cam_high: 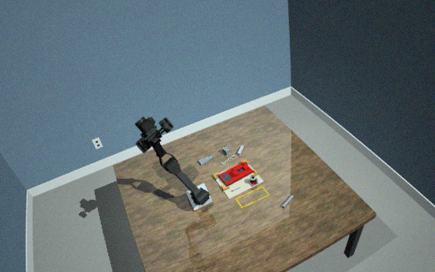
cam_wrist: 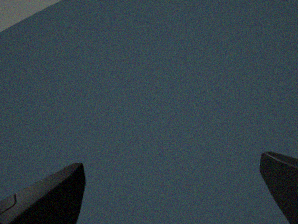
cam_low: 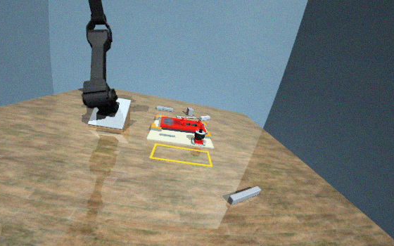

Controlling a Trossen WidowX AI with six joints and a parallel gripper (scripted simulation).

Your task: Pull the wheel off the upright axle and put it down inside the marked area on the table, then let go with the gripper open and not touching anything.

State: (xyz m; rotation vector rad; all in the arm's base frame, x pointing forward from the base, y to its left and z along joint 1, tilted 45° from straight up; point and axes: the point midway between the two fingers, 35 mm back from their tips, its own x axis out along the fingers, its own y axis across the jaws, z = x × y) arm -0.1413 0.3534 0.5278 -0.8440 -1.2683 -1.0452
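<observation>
My gripper tip is 670 mm above the wheel, 490 mm short of it and 100 mm to the right of it. Also, from my gripper tip: grey bar: 700 mm below, 580 mm ahead, 150 mm to the right.
</observation>
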